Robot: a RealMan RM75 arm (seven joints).
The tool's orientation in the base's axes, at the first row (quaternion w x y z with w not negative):
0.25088, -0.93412, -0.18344, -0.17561
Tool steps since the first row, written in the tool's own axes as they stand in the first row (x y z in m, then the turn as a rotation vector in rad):
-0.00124, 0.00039, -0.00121, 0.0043, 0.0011, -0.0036
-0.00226, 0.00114, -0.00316, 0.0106, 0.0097, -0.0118
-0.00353, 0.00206, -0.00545, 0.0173, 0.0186, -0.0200
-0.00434, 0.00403, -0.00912, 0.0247, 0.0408, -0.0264
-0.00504, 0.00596, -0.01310, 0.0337, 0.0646, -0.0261
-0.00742, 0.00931, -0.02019, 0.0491, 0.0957, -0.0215
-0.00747, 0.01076, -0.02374, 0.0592, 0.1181, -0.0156
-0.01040, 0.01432, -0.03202, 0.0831, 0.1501, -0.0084
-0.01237, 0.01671, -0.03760, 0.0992, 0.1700, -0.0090
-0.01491, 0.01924, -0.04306, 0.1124, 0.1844, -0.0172
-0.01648, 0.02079, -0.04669, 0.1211, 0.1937, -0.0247
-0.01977, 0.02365, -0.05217, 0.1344, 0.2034, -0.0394
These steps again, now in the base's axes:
-0.00120, -0.00128, 0.00030, 0.0034, -0.0017, 0.0043
-0.00222, -0.00318, 0.00116, 0.0106, -0.0114, 0.0101
-0.00347, -0.00547, 0.00211, 0.0184, -0.0213, 0.0160
-0.00420, -0.00922, 0.00396, 0.0329, -0.0407, 0.0153
-0.00491, -0.01308, 0.00612, 0.0510, -0.0575, 0.0092
-0.00722, -0.02016, 0.00952, 0.0789, -0.0762, -0.0006
-0.00747, -0.02324, 0.01180, 0.0988, -0.0885, -0.0102
-0.01045, -0.03127, 0.01586, 0.1351, -0.1044, -0.0189
-0.01245, -0.03668, 0.01860, 0.1575, -0.1167, -0.0197
-0.01486, -0.04228, 0.02094, 0.1733, -0.1293, -0.0134
-0.01642, -0.04586, 0.02260, 0.1831, -0.1386, -0.0074
-0.01935, -0.05193, 0.02452, 0.1954, -0.1509, 0.0062

